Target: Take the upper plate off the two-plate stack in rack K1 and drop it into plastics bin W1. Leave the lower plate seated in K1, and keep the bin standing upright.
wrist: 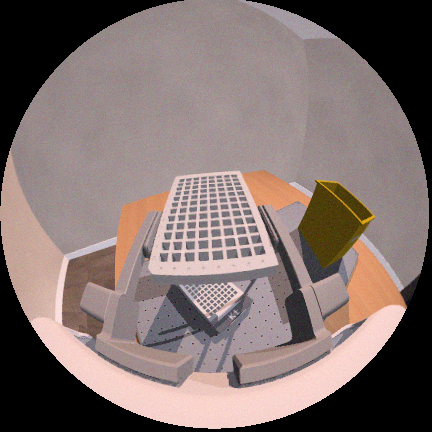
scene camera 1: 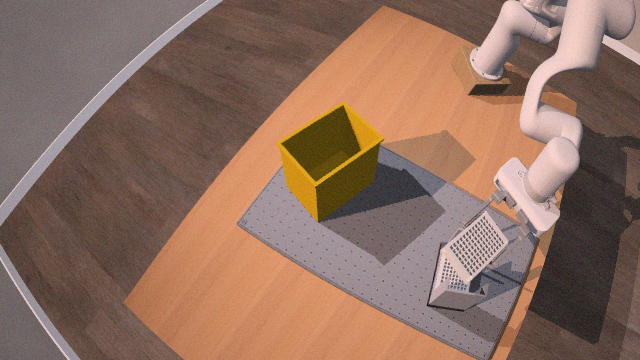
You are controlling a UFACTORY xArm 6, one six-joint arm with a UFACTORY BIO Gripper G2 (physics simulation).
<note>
I see my gripper (scene camera 1: 478, 245), a yellow bin W1 (scene camera 1: 329, 160), a white plate (scene camera 1: 476, 246) and a white plate (wrist: 216, 298).
The yellow bin W1 also shows in the wrist view (wrist: 334, 219). My gripper also shows in the wrist view (wrist: 209, 214).
</note>
